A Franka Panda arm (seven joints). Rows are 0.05 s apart.
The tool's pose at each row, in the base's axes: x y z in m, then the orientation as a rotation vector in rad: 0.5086 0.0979 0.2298 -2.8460 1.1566 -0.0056; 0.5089 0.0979 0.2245 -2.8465 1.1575 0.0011; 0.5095 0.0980 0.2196 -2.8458 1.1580 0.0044; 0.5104 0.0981 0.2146 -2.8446 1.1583 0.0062; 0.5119 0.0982 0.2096 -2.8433 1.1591 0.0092; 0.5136 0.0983 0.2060 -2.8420 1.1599 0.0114; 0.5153 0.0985 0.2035 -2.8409 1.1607 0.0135; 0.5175 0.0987 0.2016 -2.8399 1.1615 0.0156; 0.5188 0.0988 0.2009 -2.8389 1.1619 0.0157; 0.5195 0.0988 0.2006 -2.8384 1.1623 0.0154; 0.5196 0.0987 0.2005 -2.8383 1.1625 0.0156; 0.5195 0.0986 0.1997 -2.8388 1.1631 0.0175
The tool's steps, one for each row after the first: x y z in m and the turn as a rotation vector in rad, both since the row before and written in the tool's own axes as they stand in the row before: 0.0003 0.0001 0.0053 -0.0024 -0.0037 0.0006; 0.0005 -0.0002 0.0049 -0.0004 -0.0021 0.0005; 0.0007 -0.0004 0.0050 0.0005 -0.0014 0.0005; 0.0012 -0.0008 0.0050 0.0001 -0.0021 0.0009; 0.0013 -0.0010 0.0036 0.0003 -0.0016 0.0008; 0.0012 -0.0012 0.0025 0.0002 -0.0015 0.0008; 0.0015 -0.0016 0.0020 0.0001 -0.0015 0.0008; 0.0009 -0.0009 0.0007 0.0007 -0.0003 0.0005; 0.0005 -0.0005 0.0003 0.0004 0.0001 0.0004; 0.0001 0.0000 0.0001 0.0000 -0.0001 0.0001; 0.0000 0.0002 0.0008 -0.0011 -0.0009 0.0003
